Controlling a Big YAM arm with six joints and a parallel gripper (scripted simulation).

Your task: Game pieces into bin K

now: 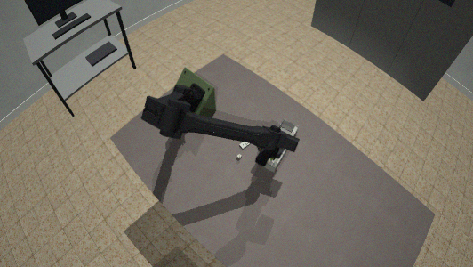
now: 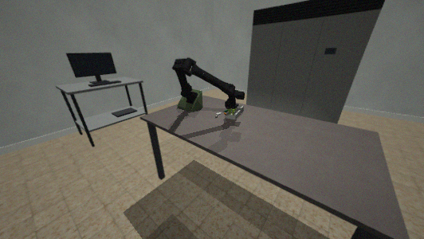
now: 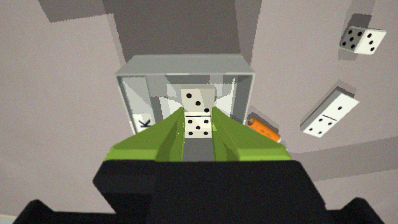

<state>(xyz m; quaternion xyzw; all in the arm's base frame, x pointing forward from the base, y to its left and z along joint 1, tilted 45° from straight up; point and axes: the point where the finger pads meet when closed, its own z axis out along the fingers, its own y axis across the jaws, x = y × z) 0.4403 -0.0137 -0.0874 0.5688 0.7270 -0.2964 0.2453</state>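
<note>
Now: the white die 10 cm behind my hand, 8 cm to the right of it and 2 cm below it. The rest, counted from my hand: orange cylinder (8 cm behind, 2 cm to the left, 2 cm below); green cylinder (11 cm behind, 7 cm to the left, 2 cm below); grey three-part bin (8 cm to the left, 1 cm behind).
</note>
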